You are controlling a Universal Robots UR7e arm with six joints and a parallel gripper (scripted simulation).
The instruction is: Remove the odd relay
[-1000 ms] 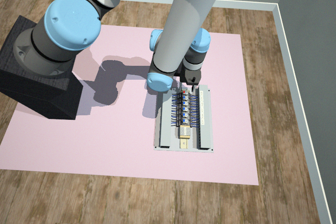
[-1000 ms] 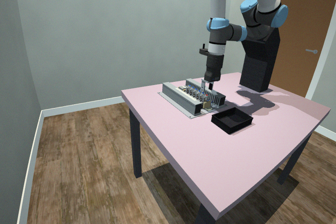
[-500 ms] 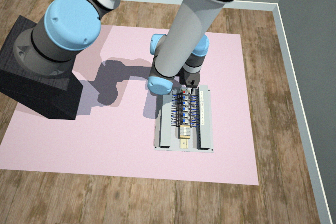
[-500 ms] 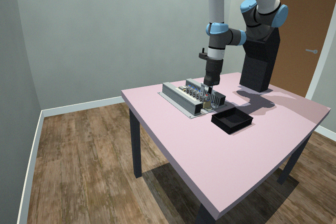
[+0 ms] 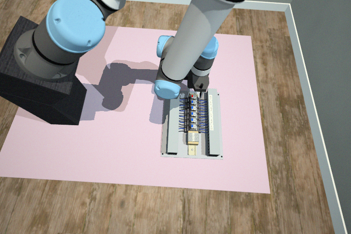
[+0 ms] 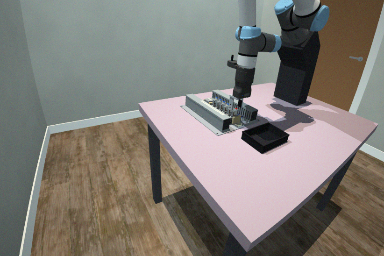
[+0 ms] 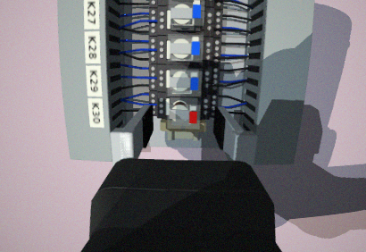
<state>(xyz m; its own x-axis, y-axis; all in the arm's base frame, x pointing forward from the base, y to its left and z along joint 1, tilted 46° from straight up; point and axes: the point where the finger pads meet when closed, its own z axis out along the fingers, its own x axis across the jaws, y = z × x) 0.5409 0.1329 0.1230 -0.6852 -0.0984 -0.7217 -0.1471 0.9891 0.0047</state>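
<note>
Right now my hand is 4 cm above the red-button relay. Round my hand: black parts tray: 5 cm behind, 17 cm to the left, 7 cm below; grey relay panel: 2 cm ahead, 10 cm to the right, 6 cm below.
</note>
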